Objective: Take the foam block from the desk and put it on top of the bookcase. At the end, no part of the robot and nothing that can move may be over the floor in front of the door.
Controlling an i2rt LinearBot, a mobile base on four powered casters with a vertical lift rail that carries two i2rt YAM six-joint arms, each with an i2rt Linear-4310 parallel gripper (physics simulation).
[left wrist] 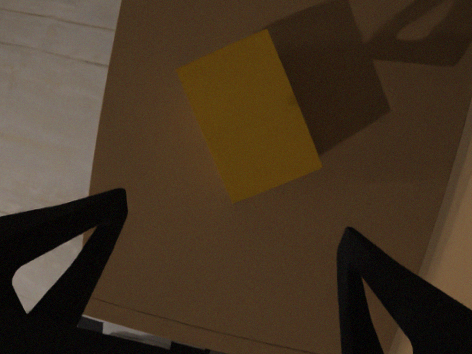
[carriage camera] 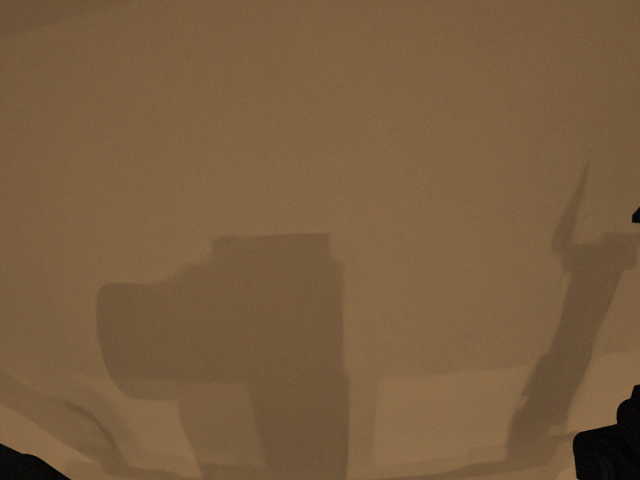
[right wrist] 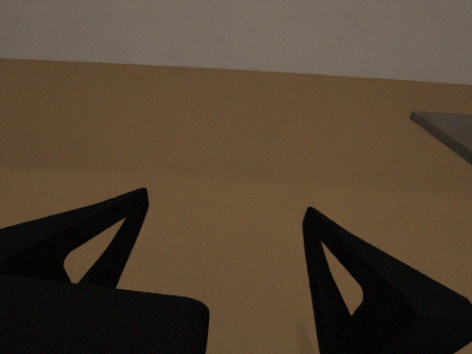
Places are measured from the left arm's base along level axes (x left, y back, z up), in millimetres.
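Pixels of known places: left gripper, fingertip midpoint: (left wrist: pixel 232 220); right gripper, fingertip midpoint: (right wrist: pixel 226 205).
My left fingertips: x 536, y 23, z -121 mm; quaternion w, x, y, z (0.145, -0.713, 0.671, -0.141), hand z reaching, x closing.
Behind a point stands the place of what it marks.
The yellow foam block (left wrist: pixel 250 116) {x 583, y 27, z -182 mm} lies on a brown board-like top (left wrist: pixel 165 240) {x 475, y 75, z -227 mm}, which looks like the top of the bookcase, in the left wrist view. It lies turned at an angle, with its shadow to its right. My left gripper (left wrist: pixel 232 220) {x 536, y 23, z -120 mm} is open and empty, and the block shows beyond its fingertips, apart from them. My right gripper (right wrist: pixel 226 205) {x -635, y -35, z 440 mm} is open and empty in front of a tan wall. The desk and the door do not show in these views.
The tan wall (carriage camera: pixel 330 129) {x -322, y -134, z 440 mm} (right wrist: pixel 225 125) {x -618, y -127, z 731 mm} fills the carriage camera view, with shadows of the robot on it. It runs along the right side of the top in the left wrist view. Pale floor (left wrist: pixel 50 110) {x 499, y 989, z -1287 mm} shows at the left. A grey flat panel (right wrist: pixel 452 130) {x -1045, y -101, z 733 mm} shows at the right wrist view's right edge.
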